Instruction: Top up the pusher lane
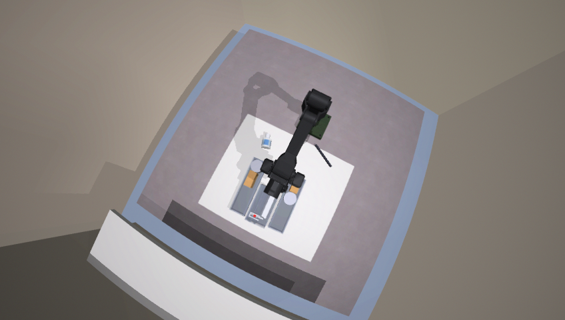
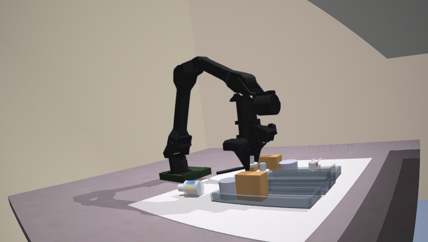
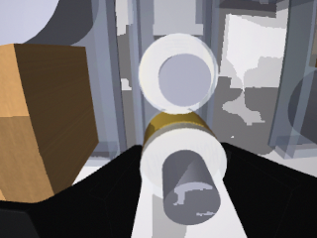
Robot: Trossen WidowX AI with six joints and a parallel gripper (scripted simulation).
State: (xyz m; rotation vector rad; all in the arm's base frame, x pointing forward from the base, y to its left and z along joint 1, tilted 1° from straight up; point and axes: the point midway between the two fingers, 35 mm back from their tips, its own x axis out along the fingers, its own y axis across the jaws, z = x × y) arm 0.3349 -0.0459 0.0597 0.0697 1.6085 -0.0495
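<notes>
My gripper tip is 14 cm short of the sprung lane, 4 cm to the left of it and 3 cm above it. Round my gripper tip: black rod (17 cm behind, 17 cm to the left, 5 cm below).
</notes>
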